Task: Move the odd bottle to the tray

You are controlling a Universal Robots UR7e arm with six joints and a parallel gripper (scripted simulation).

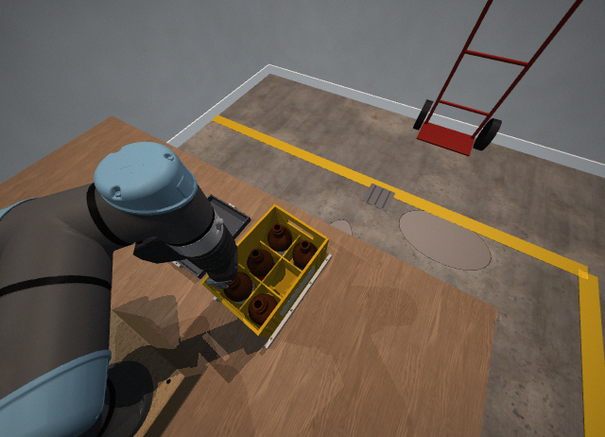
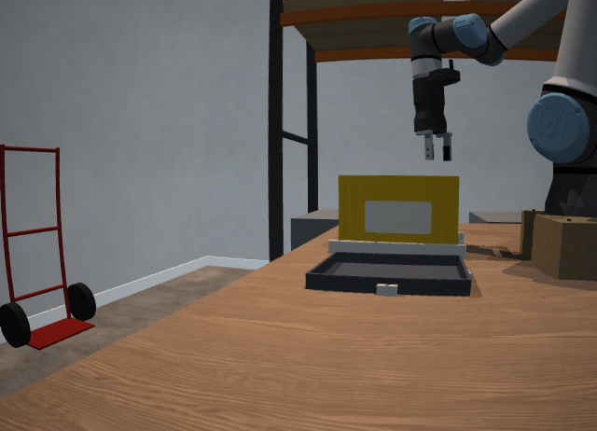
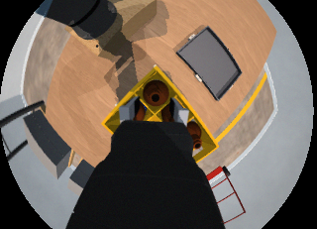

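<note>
My hand is 90 mm to the left of the glass bottle and 140 mm above it. From my hand the other things lie so: dark tray 60 mm ahead, 250 mm to the left, 220 mm below; then yellow crate 90 mm ahead, 50 mm to the right, 140 mm below.
</note>
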